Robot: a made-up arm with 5 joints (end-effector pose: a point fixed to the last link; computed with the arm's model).
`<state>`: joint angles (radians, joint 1 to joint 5).
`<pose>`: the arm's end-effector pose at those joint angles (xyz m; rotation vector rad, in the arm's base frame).
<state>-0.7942 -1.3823 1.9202 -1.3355 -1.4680</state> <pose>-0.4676 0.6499 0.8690 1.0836 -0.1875 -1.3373</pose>
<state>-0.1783 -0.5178 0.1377 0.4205 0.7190</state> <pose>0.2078 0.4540 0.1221 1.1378 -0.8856 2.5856</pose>
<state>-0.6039 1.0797 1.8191 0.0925 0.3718</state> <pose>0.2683 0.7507 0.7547 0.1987 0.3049 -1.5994</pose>
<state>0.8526 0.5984 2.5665 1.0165 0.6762</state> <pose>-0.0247 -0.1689 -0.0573 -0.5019 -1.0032 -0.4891</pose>
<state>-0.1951 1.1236 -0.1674 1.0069 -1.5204</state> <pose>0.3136 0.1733 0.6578 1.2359 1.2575 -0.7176</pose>
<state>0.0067 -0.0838 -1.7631 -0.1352 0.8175</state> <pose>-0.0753 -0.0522 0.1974 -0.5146 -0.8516 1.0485</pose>
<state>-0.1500 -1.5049 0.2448 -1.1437 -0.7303</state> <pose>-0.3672 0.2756 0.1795 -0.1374 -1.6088 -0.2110</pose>
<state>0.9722 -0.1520 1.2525 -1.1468 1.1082</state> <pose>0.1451 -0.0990 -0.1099 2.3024 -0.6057 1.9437</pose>
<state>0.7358 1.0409 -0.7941 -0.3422 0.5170</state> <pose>0.4024 -0.1170 0.5923 1.1702 1.4218 -2.0400</pose>
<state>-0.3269 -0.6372 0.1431 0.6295 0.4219</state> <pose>0.1619 0.5415 0.2076 1.1881 -1.2197 2.5477</pose>
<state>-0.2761 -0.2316 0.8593 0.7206 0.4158</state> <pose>0.1999 0.6969 0.3431 -0.5516 0.9183 -2.2196</pose>
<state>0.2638 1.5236 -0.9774 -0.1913 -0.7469</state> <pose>0.3337 -0.0943 0.5202 1.4012 1.4421 0.1424</pose>
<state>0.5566 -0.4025 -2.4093 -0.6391 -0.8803</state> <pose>-0.4137 0.0115 0.2315 2.6209 0.1881 -0.8811</pose>
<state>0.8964 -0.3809 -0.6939 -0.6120 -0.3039</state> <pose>0.0531 -0.4412 0.4125 -1.1734 -1.7014 2.1173</pose>
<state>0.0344 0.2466 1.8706 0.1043 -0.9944</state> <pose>0.1991 0.5983 0.2541 -1.4873 1.5310 -0.4632</pose>
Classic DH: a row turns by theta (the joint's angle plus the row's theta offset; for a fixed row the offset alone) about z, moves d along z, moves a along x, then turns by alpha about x. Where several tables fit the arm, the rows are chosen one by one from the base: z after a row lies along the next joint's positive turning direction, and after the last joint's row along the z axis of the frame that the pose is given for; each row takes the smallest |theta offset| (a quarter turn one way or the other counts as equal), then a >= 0, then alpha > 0; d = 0 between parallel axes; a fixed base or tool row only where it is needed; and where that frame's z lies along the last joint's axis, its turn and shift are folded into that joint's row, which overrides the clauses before.
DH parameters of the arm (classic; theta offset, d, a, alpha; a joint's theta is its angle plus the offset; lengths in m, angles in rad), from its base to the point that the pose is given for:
base (fixed): 1.5708 0.71 0.03 -1.5708
joint 1: 1.5708 -0.05 0.21 -1.5708
joint 2: -1.5708 -0.27 0 1.5708
joint 3: 1.5708 -0.36 0.03 1.5708
joint 4: 1.4201 -0.1501 0.0084 -0.5153
joint 5: 0.1728 -0.1954 0.1166 2.0797
tool (fixed): 1.6556 -0.0364 0 0

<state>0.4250 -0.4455 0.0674 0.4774 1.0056</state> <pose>0.2301 0.0136 -0.0247 0.8851 0.3754 2.4777</pose>
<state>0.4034 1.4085 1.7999 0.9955 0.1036</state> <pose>0.2901 0.4318 0.1496 0.2600 -1.0885 -1.1425</pose>
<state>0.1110 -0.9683 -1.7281 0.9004 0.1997</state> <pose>-0.1860 -0.0765 0.3838 0.1803 0.5058 1.2934</pose>
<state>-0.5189 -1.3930 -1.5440 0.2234 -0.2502</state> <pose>-0.1888 0.0734 0.5370 0.2578 -0.5782 1.6012</pose>
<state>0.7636 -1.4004 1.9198 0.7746 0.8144</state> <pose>-0.2971 0.3733 0.1907 -1.8112 0.5240 -1.5430</pose>
